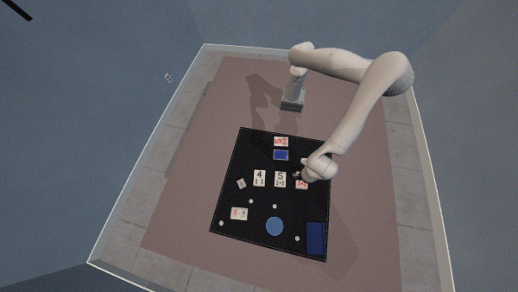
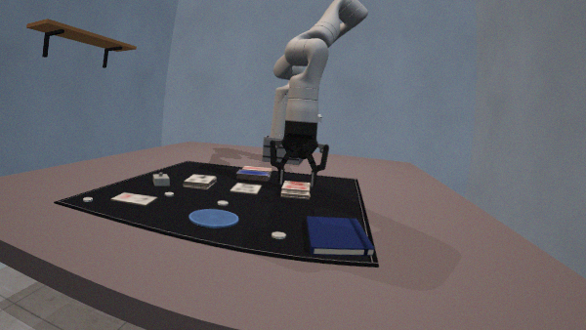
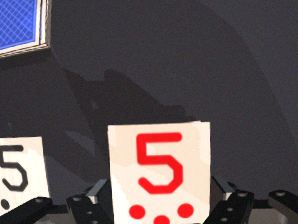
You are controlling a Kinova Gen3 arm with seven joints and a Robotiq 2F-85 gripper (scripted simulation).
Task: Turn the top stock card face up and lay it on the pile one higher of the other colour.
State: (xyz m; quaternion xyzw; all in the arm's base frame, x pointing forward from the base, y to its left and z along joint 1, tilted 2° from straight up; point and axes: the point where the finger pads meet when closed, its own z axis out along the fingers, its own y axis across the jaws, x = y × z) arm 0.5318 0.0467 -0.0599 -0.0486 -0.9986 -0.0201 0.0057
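Now: hand 14 cm to the left of the black mat, 4 cm above it and 2 cm short of it. Round my hand: blue disc (24 cm ahead, 15 cm to the right, 3 cm below); grey block (34 cm to the right, 3 cm ahead, 1 cm below); blue book (28 cm ahead, 5 cm to the left, 2 cm below).
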